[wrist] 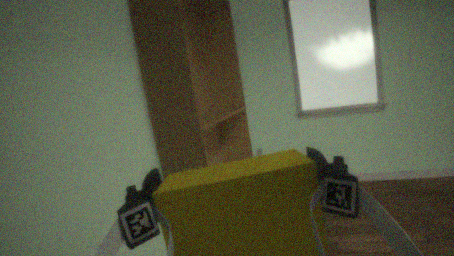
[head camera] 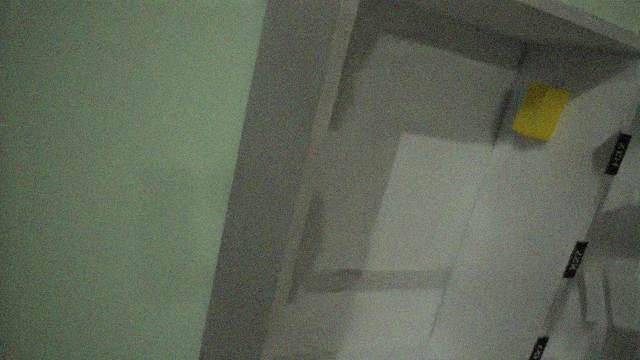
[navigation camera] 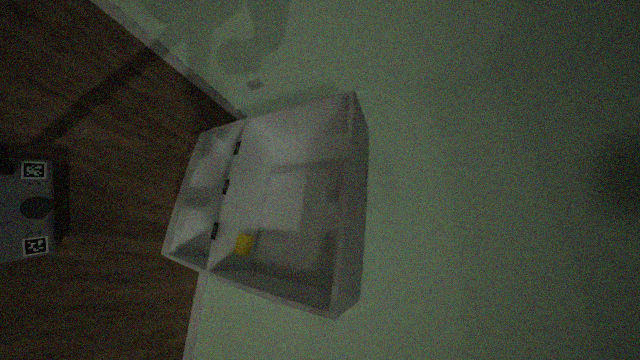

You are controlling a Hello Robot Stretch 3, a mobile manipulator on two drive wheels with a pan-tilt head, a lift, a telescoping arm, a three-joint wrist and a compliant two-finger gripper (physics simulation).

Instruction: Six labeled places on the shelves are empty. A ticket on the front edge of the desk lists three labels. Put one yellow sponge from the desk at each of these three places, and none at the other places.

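Places are measured from the robot's base along level axes (x ahead, y left, z up), in centimetres.
Where they show: gripper, between the fingertips: (wrist: 235, 176); robot's base, origin of its link: (navigation camera: 35, 206).
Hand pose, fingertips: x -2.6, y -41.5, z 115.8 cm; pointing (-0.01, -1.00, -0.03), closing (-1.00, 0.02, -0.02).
Things, the pixels of their top centre, and the offset from my fingertips. "spot": a spot on its surface instead. Level surfaces: height alone.
- end label, a spot on its surface: (head camera: 618, 154) (navigation camera: 214, 230) spot: dx +56.1, dy +28.0, dz -68.8 cm
- middle label, a spot on its surface: (head camera: 575, 260) (navigation camera: 225, 186) spot: dx +63.2, dy +47.5, dz -68.9 cm
- far label, a spot on its surface: (head camera: 539, 348) (navigation camera: 236, 150) spot: dx +69.9, dy +65.8, dz -68.9 cm
- dark wood floor, height of its surface: dz -115.7 cm
- small wall plate, centre of its top: (navigation camera: 261, 82) dx +88.8, dy +111.9, dz -70.0 cm
My gripper (wrist: 235, 176) is shut on a yellow sponge (wrist: 240, 215), held upright between its two fingertips in the wrist view. A white shelf unit (head camera: 245, 165) (navigation camera: 353, 220) stands against the green wall and appears turned sideways in the head and navigation views. Another yellow sponge (head camera: 541, 111) (navigation camera: 244, 244) sits on its middle board, behind an end label (head camera: 618, 154) (navigation camera: 215, 230). A middle label (head camera: 575, 260) (navigation camera: 226, 186) and a far label (head camera: 539, 348) (navigation camera: 237, 147) have no sponge behind them. The label text is too blurred to read surely. The desk and ticket do not show.
My base (navigation camera: 11, 220), with square markers, shows at the left of the navigation view, on the dark wood floor (navigation camera: 125, 175). A brown wooden unit (wrist: 172, 75) and a bright window (wrist: 332, 55) show beyond the held sponge. A small wall plate (navigation camera: 255, 84) is near the white unit.
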